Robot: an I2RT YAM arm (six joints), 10 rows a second.
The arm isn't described. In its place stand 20 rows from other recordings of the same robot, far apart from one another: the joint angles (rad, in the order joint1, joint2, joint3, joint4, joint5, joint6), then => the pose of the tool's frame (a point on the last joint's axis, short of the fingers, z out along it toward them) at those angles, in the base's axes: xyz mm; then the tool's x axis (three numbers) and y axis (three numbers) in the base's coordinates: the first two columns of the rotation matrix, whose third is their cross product.
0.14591 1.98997 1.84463 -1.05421 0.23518 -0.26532 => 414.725, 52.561, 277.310, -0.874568, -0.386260, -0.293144, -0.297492, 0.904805, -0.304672
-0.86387 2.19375 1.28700 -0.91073 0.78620 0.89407 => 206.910, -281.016, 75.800, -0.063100, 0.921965, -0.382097, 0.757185, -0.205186, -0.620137
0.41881 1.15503 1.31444 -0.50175 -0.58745 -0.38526 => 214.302, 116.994, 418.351, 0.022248, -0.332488, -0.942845, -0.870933, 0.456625, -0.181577
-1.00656 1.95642 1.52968 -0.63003 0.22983 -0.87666 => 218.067, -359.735, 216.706, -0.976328, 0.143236, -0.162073, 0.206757, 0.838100, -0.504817
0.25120 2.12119 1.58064 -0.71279 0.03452 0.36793 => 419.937, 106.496, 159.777, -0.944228, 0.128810, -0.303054, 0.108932, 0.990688, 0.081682
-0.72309 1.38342 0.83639 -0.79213 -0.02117 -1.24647 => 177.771, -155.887, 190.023, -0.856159, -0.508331, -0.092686, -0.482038, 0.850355, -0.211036
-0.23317 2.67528 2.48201 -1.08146 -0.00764 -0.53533 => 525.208, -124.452, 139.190, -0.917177, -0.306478, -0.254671, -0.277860, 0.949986, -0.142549
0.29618 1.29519 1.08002 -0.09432 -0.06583 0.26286 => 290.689, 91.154, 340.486, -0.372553, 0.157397, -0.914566, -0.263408, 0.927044, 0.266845
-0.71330 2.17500 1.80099 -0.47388 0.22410 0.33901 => 366.788, -327.837, 215.583, -0.285662, 0.675947, -0.679332, 0.895090, 0.441434, 0.062845
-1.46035 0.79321 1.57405 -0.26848 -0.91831 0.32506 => 33.617, -46.498, 563.572, 0.219552, -0.220532, -0.950349, 0.482269, 0.871307, -0.090775
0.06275 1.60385 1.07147 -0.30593 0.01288 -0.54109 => 342.914, 21.087, 223.209, -0.608178, -0.554257, -0.568260, -0.428587, 0.831838, -0.352646
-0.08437 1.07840 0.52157 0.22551 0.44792 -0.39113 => 233.077, -35.184, 233.084, -0.484187, -0.303903, -0.820491, 0.323911, 0.808860, -0.490741
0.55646 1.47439 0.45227 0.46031 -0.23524 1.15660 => 221.049, 147.271, 140.668, -0.805581, 0.547304, -0.226929, 0.139974, 0.547975, 0.824700
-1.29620 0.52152 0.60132 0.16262 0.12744 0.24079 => 32.698, -132.753, 350.605, 0.298867, -0.188574, -0.935478, 0.944153, 0.200970, 0.261126
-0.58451 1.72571 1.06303 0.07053 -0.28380 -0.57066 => 322.872, -201.671, 210.531, -0.573206, -0.242559, -0.782688, 0.031274, 0.948011, -0.316697
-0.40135 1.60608 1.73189 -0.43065 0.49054 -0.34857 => 329.801, -158.182, 435.969, -0.518663, -0.107172, -0.848235, 0.618297, 0.638202, -0.458700
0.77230 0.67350 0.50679 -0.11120 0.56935 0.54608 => 131.724, 101.526, 268.151, -0.280309, 0.337593, -0.898586, -0.082849, 0.924114, 0.373028
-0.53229 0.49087 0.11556 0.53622 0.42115 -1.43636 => 115.161, -84.720, 221.027, -0.785042, -0.587213, -0.197207, 0.245486, -0.002630, -0.969397
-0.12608 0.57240 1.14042 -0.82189 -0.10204 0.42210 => 78.071, -6.240, 411.396, -0.216115, 0.438200, -0.872511, 0.126957, 0.898654, 0.419884
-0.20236 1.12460 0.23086 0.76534 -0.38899 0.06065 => 210.771, -29.461, 184.594, -0.136265, 0.085210, -0.987001, -0.174552, 0.978642, 0.108587
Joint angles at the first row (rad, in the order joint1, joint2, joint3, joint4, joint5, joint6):
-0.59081 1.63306 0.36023 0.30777 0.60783 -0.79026
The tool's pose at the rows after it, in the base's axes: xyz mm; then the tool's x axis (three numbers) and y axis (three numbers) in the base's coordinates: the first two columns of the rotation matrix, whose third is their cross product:
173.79, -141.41, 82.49, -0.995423, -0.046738, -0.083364, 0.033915, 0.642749, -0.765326
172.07, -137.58, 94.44, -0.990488, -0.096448, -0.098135, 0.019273, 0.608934, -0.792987
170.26, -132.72, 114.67, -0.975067, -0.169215, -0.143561, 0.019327, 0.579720, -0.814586
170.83, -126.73, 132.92, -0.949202, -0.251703, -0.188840, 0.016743, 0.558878, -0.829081
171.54, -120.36, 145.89, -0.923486, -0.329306, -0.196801, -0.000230, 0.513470, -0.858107
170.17, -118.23, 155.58, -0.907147, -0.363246, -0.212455, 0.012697, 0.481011, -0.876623
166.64, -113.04, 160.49, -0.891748, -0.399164, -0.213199, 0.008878, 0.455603, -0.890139
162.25, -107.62, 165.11, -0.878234, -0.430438, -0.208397, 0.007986, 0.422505, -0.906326
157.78, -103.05, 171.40, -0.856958, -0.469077, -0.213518, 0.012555, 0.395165, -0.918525
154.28, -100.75, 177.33, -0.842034, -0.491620, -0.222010, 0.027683, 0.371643, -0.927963
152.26, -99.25, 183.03, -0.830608, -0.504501, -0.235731, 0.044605, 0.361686, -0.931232
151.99, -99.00, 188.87, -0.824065, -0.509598, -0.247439, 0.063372, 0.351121, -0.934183
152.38, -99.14, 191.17, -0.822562, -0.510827, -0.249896, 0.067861, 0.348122, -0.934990
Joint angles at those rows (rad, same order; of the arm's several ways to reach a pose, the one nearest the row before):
-0.58982 1.59383 0.34108 0.34608 0.62581 -0.81986
-0.57997 1.51487 0.31607 0.36473 0.62356 -0.87571
-0.57113 1.38216 0.29916 0.34411 0.58362 -0.93107
-0.55329 1.26905 0.29610 0.31612 0.53184 -0.97411
-0.52832 1.19162 0.28622 0.32973 0.51322 -1.03688
-0.52467 1.13666 0.28093 0.34123 0.50053 -1.06812
-0.51259 1.08003 0.26229 0.34347 0.49101 -1.09823
-0.49940 1.01878 0.24062 0.34824 0.49068 -1.13199
-0.49311 0.94960 0.22560 0.34177 0.46881 -1.16272
-0.49375 0.89731 0.21805 0.33979 0.45353 -1.18245
-0.49390 0.85880 0.22091 0.32546 0.44136 -1.18575
-0.49386 0.83908 0.23027 0.32090 0.43874 -1.18673
-0.49353 0.83585 0.23655 0.31757 0.43870 -1.18731

